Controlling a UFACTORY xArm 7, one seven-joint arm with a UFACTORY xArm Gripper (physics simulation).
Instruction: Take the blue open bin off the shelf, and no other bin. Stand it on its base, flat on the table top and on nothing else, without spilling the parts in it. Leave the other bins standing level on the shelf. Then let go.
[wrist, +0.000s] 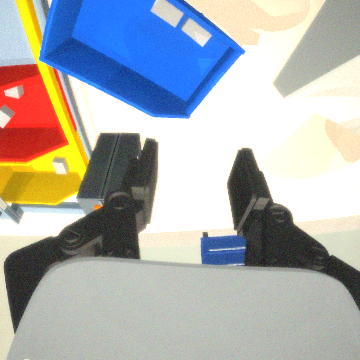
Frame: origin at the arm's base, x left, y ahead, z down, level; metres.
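Where they show: gripper, fingertip midpoint: (195, 161).
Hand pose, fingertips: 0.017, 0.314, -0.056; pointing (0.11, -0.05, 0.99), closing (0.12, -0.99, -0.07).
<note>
After its pixels a point has its place, as x, y, z.
The blue open bin (150, 45) @[0.000, 0.353, 0.121] is at the upper middle of the wrist view, beside the shelf unit and apart from it. Its open top faces the camera, and two pale parts show inside near its upper side. Its base looks flat on the pale table top, though the underside is hidden. My gripper (195, 161) @[0.017, 0.314, -0.055] is open, with a gap between the fingers and the bin, which lies beyond the fingertips. A red bin (37, 135) @[0.097, 0.536, 0.092] with pale parts and a yellow bin (37, 187) @[0.199, 0.590, 0.075] with a pale part are at the left, in the shelf.
The shelf's yellow rail (42, 60) runs down the left side. A dark box (110, 162) @[0.124, 0.420, 0.054] stands close beside the left finger. A blue ribbed object (223, 251) shows by the right finger's base. A large grey block (322, 50) @[-0.011, 0.173, 0.073] is at the upper right.
</note>
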